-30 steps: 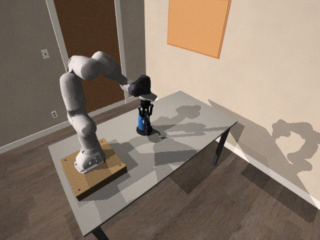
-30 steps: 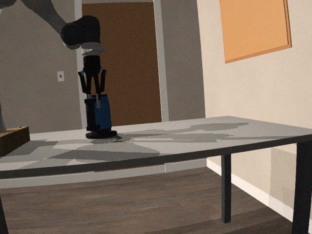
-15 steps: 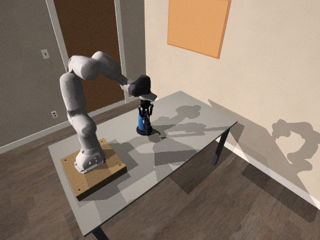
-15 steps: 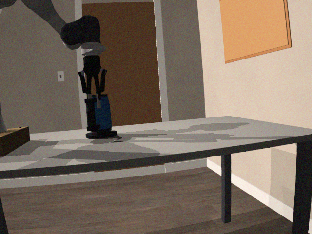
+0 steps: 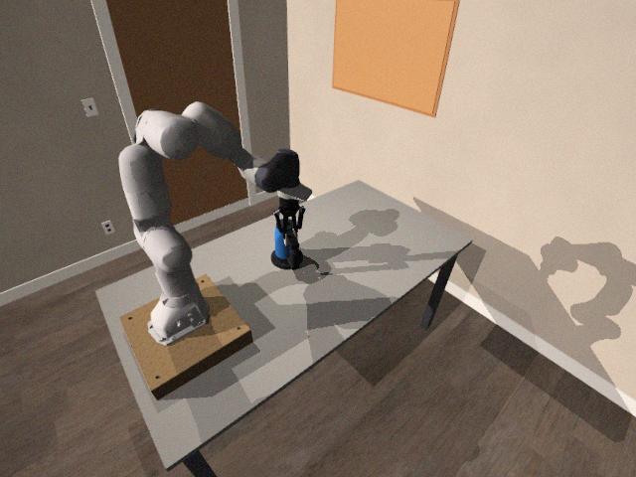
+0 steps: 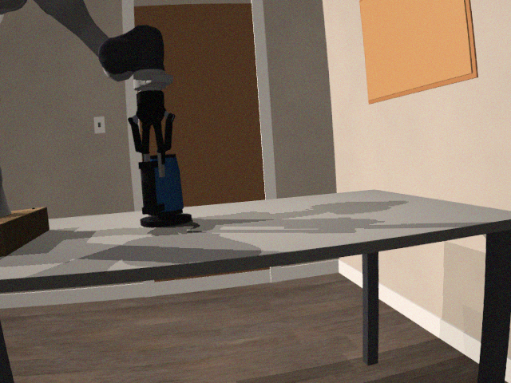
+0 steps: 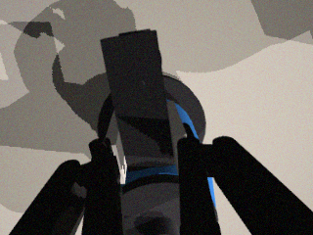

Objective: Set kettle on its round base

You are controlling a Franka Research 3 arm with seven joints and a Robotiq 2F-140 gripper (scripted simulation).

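Now: hand 10 mm short of the blue kettle, 20 mm to the right of it and 50 mm above it. The rest, counted from my hand: round black base: 30 mm ahead, 50 mm to the left, 160 mm below.
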